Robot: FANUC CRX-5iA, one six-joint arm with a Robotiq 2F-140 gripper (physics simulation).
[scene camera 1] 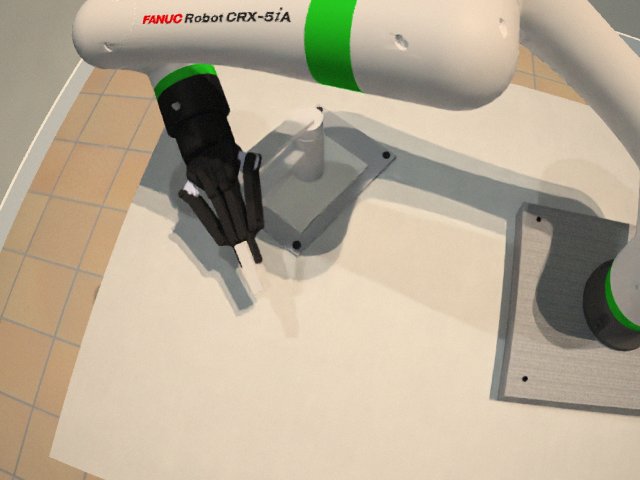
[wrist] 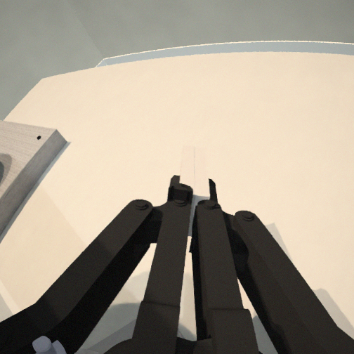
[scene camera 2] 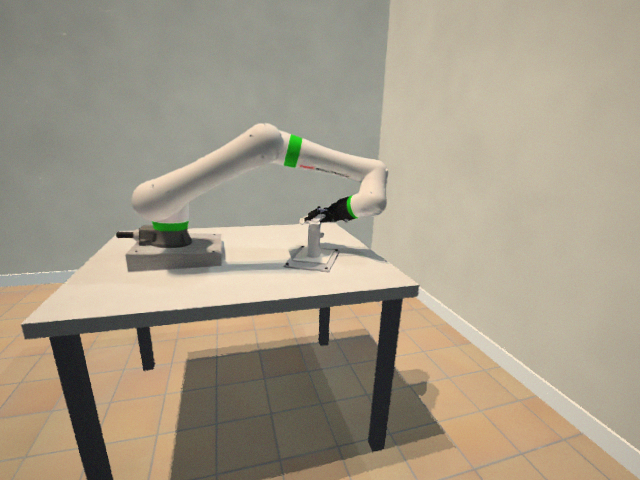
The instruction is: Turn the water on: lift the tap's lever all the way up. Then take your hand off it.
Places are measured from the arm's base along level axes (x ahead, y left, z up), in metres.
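Pixels of known places: gripper, fingertip midpoint: (scene camera 1: 262, 290) (scene camera 2: 300, 221); arm's base, link origin: (scene camera 1: 621, 305) (scene camera 2: 171, 242).
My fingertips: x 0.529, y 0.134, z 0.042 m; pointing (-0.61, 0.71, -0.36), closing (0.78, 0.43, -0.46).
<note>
Ahead of a thing's pixels: the offset from my fingertips to its top centre. "spot": to the spot under its first point. Level surfaces: height alone.
The tap is a pale grey upright post {spot: dx +0.002, dy -0.220, dz -0.012 m} (scene camera 1: 312, 157) (scene camera 2: 314, 240) on a square base plate (scene camera 1: 330, 196) (scene camera 2: 294, 265). In scene camera 1 its thin, pale lever {dx +0.015, dy -0.240, dz +0.053 m} (scene camera 1: 297, 138) runs from the post's top down-left in the picture, toward the gripper's linkage, which hides its far end. How high the lever is raised I cannot tell. My gripper (scene camera 1: 250, 266) (scene camera 2: 303, 221) (wrist: 191, 163) is shut with nothing between its fingertips. It slants beside the tap, at about the height of the post's top; the pale fingertips reach past the lever. Contact with the lever is hidden.
The arm's forearm (scene camera 1: 232, 41) (scene camera 2: 330, 156) passes above the tap. The arm's grey mounting block (scene camera 1: 527, 356) (scene camera 2: 175, 259) (wrist: 30, 150) stands on the same table {dz -0.094 m} (scene camera 1: 310, 403) (scene camera 2: 206, 291) (wrist: 280, 125). Walls rise beyond the table.
</note>
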